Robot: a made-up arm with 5 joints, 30 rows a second.
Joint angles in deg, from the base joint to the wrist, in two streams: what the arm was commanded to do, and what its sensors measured. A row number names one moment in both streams.
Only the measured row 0 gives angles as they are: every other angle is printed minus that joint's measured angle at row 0.
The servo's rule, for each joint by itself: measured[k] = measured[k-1] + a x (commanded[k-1-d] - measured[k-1]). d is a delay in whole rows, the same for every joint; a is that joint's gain. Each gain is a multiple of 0.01, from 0.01 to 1. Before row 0 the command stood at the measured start. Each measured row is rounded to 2 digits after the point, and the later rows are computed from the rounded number. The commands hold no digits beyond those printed.
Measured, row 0:
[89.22 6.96 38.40 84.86 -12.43]
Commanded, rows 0 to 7:
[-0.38 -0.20 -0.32 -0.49 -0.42]
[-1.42 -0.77 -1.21 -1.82 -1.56]
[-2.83 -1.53 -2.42 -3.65 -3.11]
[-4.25 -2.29 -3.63 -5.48 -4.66]
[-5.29 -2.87 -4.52 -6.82 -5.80]
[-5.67 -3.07 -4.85 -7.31 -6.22]
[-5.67 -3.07 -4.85 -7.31 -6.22]
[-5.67 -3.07 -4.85 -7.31 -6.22]
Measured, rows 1 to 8:
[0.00 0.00 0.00 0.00 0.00]
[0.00 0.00 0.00 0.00 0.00]
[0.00 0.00 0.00 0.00 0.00]
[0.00 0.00 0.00 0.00 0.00]
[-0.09 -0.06 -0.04 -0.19 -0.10]
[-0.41 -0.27 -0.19 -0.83 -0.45]
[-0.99 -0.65 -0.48 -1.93 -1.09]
[-1.77 -1.14 -0.89 -3.31 -1.95]
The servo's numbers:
d 4
a 0.24 0.30 0.13 0.39 0.24

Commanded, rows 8 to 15:
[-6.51 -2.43 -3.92 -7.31 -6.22]
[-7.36 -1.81 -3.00 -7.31 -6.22]
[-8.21 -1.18 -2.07 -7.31 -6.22]
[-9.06 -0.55 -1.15 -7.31 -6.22]
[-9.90 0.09 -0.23 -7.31 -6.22]
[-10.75 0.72 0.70 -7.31 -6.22]
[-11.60 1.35 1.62 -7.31 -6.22]
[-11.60 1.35 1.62 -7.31 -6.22]
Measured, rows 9 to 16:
[-2.61 -1.66 -1.36 -4.68 -2.87]
[-3.34 -2.08 -1.81 -5.71 -3.67]
[-3.90 -2.38 -2.21 -6.33 -4.28]
[-4.32 -2.59 -2.55 -6.71 -4.75]
[-4.85 -2.54 -2.73 -6.94 -5.10]
[-5.45 -2.32 -2.77 -7.08 -5.37]
[-6.11 -1.98 -2.68 -7.17 -5.57]
[-6.82 -1.55 -2.48 -7.22 -5.73]

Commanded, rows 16 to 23:
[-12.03 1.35 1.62 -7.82 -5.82]
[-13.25 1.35 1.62 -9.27 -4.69]
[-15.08 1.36 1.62 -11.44 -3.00]
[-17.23 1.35 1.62 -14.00 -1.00]
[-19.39 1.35 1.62 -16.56 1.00]
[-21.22 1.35 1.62 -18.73 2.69]
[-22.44 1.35 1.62 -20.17 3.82]
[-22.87 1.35 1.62 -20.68 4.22]
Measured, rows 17 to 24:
[-7.56 -1.06 -2.19 -7.26 -5.85]
[-8.33 -0.53 -1.81 -7.28 -5.94]
[-9.11 0.03 -1.36 -7.29 -6.01]
[-9.71 0.43 -0.97 -7.30 -6.06]
[-10.27 0.71 -0.63 -7.50 -6.00]
[-10.99 0.90 -0.34 -8.19 -5.69]
[-11.97 1.04 -0.09 -9.46 -5.04]
[-13.23 1.13 0.13 -11.23 -4.07]

